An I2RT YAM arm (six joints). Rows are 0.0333 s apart.
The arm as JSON. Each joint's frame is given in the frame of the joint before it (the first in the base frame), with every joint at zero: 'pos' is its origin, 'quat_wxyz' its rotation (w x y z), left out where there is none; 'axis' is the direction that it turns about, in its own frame. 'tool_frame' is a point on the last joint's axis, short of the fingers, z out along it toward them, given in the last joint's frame.
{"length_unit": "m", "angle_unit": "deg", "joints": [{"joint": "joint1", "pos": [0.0, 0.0, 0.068], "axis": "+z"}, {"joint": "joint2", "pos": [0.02, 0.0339, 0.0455], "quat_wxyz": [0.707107, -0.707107, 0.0, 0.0], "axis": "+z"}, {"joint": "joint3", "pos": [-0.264, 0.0, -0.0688], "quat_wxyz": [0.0, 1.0, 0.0, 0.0], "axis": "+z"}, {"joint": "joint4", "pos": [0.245, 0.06, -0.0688], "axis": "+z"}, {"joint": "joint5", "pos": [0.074, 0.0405, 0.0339], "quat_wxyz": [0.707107, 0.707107, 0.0, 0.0], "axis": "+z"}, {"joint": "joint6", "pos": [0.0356, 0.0, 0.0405], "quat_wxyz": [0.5, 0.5, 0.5, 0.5], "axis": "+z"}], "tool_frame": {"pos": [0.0, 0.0, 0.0], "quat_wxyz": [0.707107, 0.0, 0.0, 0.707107]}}
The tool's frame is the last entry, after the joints.
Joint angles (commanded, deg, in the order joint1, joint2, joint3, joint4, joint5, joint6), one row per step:
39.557 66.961 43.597 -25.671 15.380 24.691
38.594 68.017 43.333 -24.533 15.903 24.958
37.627 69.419 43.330 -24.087 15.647 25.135
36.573 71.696 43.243 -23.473 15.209 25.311
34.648 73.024 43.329 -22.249 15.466 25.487
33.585 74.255 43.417 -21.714 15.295 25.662
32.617 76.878 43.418 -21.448 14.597 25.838
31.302 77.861 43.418 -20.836 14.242 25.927
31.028 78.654 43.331 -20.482 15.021 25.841
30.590 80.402 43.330 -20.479 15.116 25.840
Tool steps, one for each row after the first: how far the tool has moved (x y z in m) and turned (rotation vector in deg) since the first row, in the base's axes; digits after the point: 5 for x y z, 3 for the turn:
0.00503 -0.00147 -0.00401 -0.246 -0.058 -1.500
0.01001 -0.00254 -0.00893 -0.580 0.845 -2.429
0.01637 -0.00306 -0.01770 -1.278 2.464 -3.336
0.02462 -0.00768 -0.02110 -1.291 2.407 -5.555
0.02964 -0.00984 -0.02506 -1.415 3.012 -6.642
0.03546 -0.01074 -0.03572 -2.235 5.275 -7.325
0.04037 -0.01449 -0.03924 -2.108 5.782 -8.493
0.04233 -0.01532 -0.04257 -2.955 5.841 -9.181
0.04523 -0.01601 -0.05003 -4.008 7.233 -9.683

